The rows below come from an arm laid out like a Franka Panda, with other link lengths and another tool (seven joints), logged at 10 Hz.
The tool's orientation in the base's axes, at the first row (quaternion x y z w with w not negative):
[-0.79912 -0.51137 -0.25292 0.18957]
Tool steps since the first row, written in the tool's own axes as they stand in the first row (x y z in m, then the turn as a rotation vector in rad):
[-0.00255 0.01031 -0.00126 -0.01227 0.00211 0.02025]
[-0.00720 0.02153 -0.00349 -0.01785 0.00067 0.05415]
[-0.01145 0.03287 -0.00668 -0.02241 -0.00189 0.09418]
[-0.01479 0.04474 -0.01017 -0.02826 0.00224 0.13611]
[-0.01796 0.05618 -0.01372 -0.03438 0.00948 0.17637]
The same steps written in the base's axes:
[0.00826 -0.00672 -0.00097 0.00190 0.00167 -0.02364]
[0.01641 -0.01588 -0.00247 0.00577 0.01726 -0.05404]
[0.02461 -0.02533 -0.00296 0.01026 0.03750 -0.08868]
[0.03355 -0.03451 -0.00269 0.02081 0.05515 -0.12592]
[0.04215 -0.04342 -0.00225 0.03376 0.07042 -0.16211]

